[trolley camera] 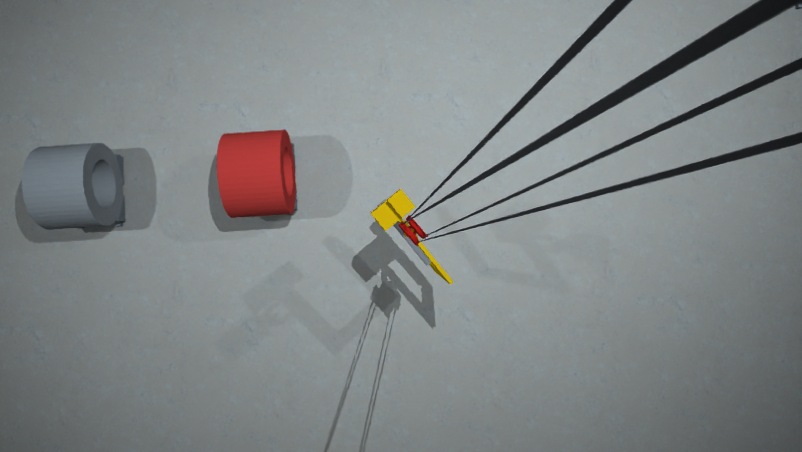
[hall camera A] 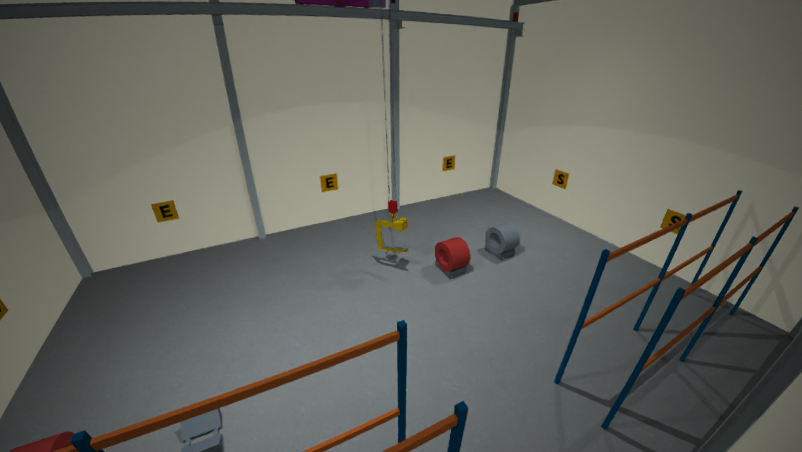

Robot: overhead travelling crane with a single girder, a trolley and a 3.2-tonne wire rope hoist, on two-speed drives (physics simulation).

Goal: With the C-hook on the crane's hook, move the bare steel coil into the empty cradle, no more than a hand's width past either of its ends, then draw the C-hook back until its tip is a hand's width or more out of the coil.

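The bare steel coil [hall camera A: 502, 239] [trolley camera: 58, 186] is grey and lies on a low cradle, its bore facing the C-hook's side. The empty cradle [hall camera A: 201, 425] is a grey block pair at the lower left of the hall view, partly cut off by the frame edge. My gripper, the yellow C-hook [hall camera A: 379, 235] [trolley camera: 438, 266], hangs empty from the red hook block [hall camera A: 392, 206] [trolley camera: 412, 230], low above the floor. In the trolley view it is right of both coils and turned diagonally to the coil's bore, its weighted end to the upper left. Its prong carries nothing.
A red coil [hall camera A: 452, 254] [trolley camera: 255, 174] on a cradle stands between the C-hook and the grey coil. Another red coil [hall camera A: 47, 443] shows at the lower left corner. Blue and orange racks [hall camera A: 402, 376] [hall camera A: 589, 303] stand in front and at the right.
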